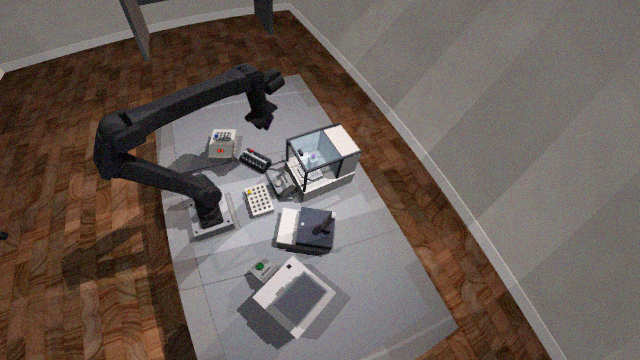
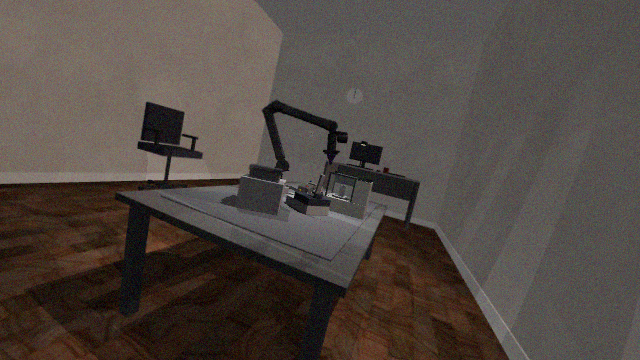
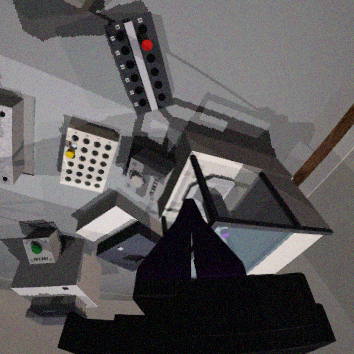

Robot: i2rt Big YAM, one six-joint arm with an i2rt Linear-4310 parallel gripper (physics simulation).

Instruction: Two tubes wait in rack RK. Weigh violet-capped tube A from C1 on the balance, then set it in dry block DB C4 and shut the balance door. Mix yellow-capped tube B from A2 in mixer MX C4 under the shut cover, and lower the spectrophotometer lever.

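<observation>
My gripper is shut and empty, hanging high above the table near the balance. Violet-capped tube A stands inside the glass-walled balance; I cannot tell how its door stands. Yellow-capped tube B stands in the white rack. A box with a red display, seemingly the dry block, holds a blue cap. The spectrophotometer has a raised lever. The white box with a grey window, seemingly the mixer, stands farther off.
A black two-row block with a red cap stands beyond the rack. A small knob box sits between rack and balance. A green-button box stands beside the windowed box.
</observation>
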